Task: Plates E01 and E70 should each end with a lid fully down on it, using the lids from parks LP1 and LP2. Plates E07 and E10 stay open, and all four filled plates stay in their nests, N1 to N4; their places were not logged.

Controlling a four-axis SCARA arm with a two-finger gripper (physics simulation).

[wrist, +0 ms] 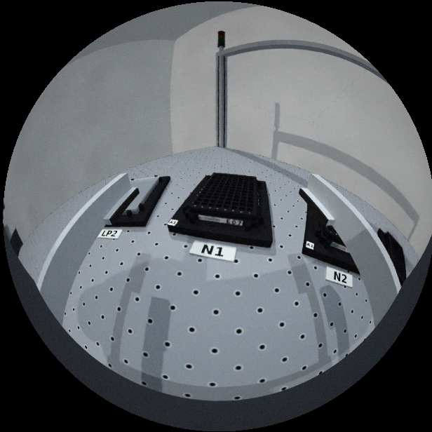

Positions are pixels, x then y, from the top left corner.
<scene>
black plate: 227, 198
nest N1: 261, 236
nest N2: 334, 256
lid park LP2: 140, 219
</scene>
